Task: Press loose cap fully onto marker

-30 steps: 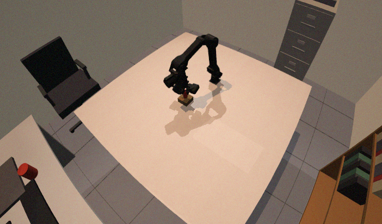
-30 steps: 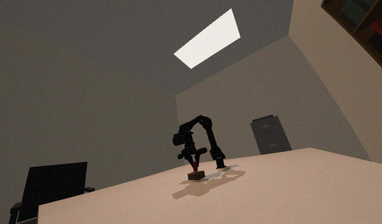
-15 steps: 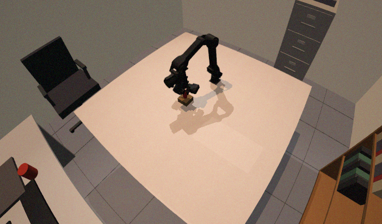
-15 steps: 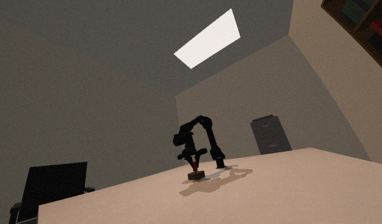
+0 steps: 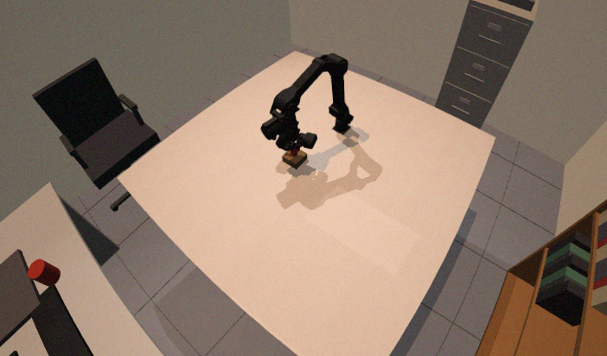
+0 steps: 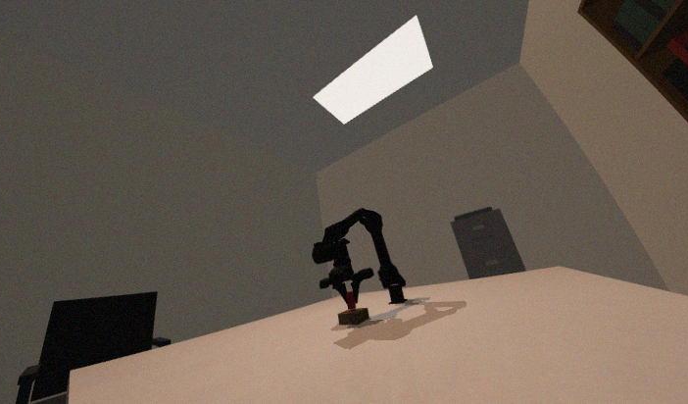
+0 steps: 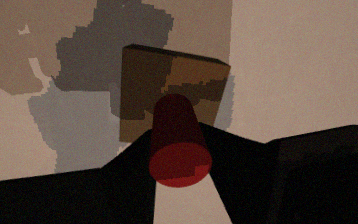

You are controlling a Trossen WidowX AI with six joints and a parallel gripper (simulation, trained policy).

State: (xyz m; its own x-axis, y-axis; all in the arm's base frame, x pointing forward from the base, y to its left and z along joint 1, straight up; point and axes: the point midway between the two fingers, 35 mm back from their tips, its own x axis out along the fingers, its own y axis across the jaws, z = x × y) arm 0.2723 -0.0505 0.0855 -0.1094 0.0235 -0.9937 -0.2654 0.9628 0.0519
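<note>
Right now the marker is 10 mm ahead of my gripper tip and 10 mm above it. The rest, counted from my gripper tip: red cap 20 mm above, 10 mm ahead; tan holder block 40 mm below, 10 mm ahead.
</note>
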